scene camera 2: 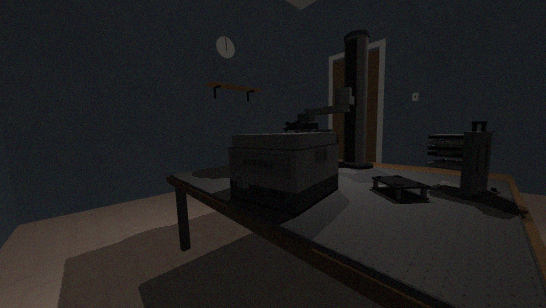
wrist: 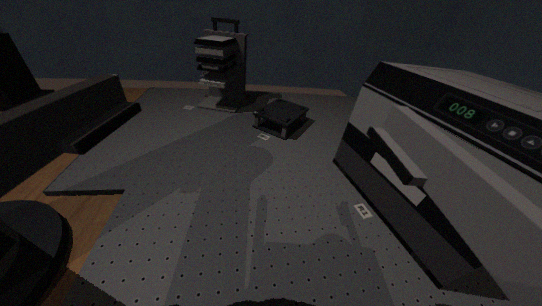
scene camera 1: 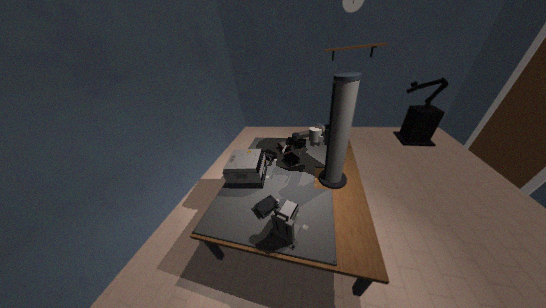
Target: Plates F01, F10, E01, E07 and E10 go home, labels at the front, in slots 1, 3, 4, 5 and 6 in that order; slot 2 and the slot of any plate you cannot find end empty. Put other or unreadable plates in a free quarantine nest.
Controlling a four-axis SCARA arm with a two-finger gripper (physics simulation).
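Places are measured from the arm's base along level axes (x back, y right, z up), in centimetres.
Pixels of known places: gripper, fingertip midpoint: [scene camera 2: 322, 131] [wrist: 257, 104] [scene camera 1: 290, 153]; arm's base, origin of the base link: [scene camera 2: 354, 166] [scene camera 1: 332, 178].
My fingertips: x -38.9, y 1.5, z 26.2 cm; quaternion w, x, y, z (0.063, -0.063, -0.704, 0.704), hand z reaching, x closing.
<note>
Ahead of a thing's pixels: the offset from my fingertips to its top centre.
My gripper [scene camera 1: 296, 143] [scene camera 2: 301, 125] [wrist: 257, 104] is open and empty, over the far part of the table in scene camera 1; its fingers frame the wrist view at left and right. The upright rack [scene camera 1: 283, 229] [scene camera 2: 475, 162] [wrist: 237, 75] holds several stacked plates {dx +7.0, dy -56.3, dz -2.7 cm} [scene camera 1: 288, 209] {dx +7.0, dy -56.3, dz -9.7 cm} [scene camera 2: 445, 151] {dx +7.0, dy -56.3, dz -5.1 cm} [wrist: 214, 52]; their labels are unreadable. Dark plate-sized pieces show below the gripper in scene camera 1, one {dx -3.5, dy +21.0, dz -18.9 cm} [scene camera 1: 291, 159] nearest the camera and another {dx -31.2, dy +25.8, dz -18.9 cm} [scene camera 1: 270, 155] beside the grey device; which are plates and which nests I cannot tell. The gripper partly hides this group.
The grey box-shaped device {dx -42.7, dy -11.0, dz -0.2 cm} [scene camera 1: 244, 167] [scene camera 2: 285, 162] [wrist: 462, 135] shows a green 008. A black raised stand [scene camera 1: 265, 206] [scene camera 2: 400, 181] [wrist: 284, 111] is near the rack. The arm's tall column [scene camera 1: 342, 130] [scene camera 2: 356, 100] stands at the table side. An R1 tag {dx -23.6, dy -8.1, dz -24.9 cm} [wrist: 363, 211] lies beside the device.
</note>
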